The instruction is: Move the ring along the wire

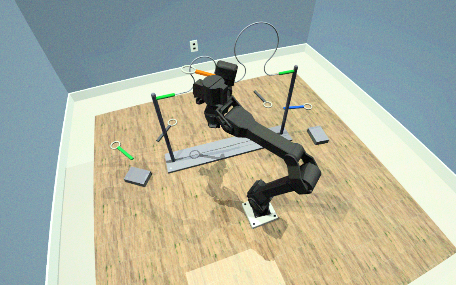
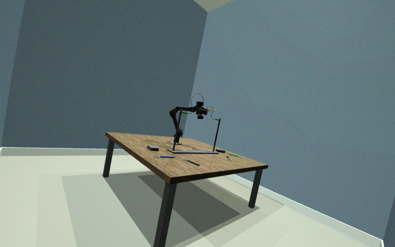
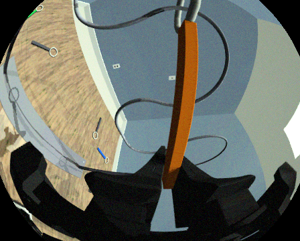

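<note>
Right now my gripper tip is 90 mm to the right of the ring with orange handle, 20 mm below it and 10 mm short of it.
</note>
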